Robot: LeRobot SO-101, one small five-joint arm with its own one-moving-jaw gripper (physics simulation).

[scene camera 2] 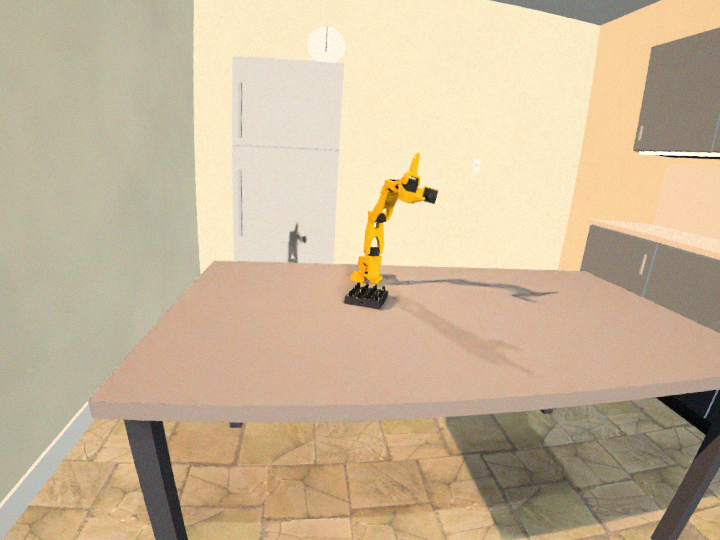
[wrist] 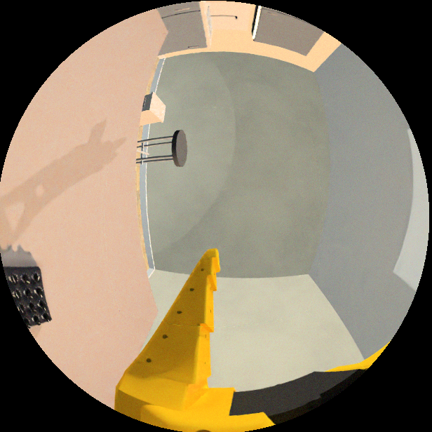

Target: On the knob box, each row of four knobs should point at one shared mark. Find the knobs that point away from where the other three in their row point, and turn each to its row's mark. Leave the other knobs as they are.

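Seen in the pictures: hand at its tool point: (scene camera 2: 423,197); arm's base at its link origin: (scene camera 2: 367,281).
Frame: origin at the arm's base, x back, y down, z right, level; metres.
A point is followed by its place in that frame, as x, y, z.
The black knob box (scene camera 2: 366,301) {-0.236, -0.020, 0.037} (wrist: 26,294) stands on the table close in front of the arm's base. Its upright knobs show as small dark shapes in the scene view. In the wrist view the box is at the lower left edge, partly cut off by the round image border, with small round knobs in rows. Which way the knobs point is too small to tell. My gripper (scene camera 2: 415,169) is raised high above the table, up and to the right of the box, touching nothing. The wrist view shows one notched yellow jaw (wrist: 192,322); the moving jaw is swung out, so it is fully open.
The tan table (scene camera 2: 348,360) {-0.521, 0.000, 0.115} (wrist: 95,220) carries the box and the arm, with arm shadows across it. A white fridge (scene camera 2: 284,110) stands behind the table at the left. A dark round stool (wrist: 180,148) stands beyond the table edge in the wrist view.
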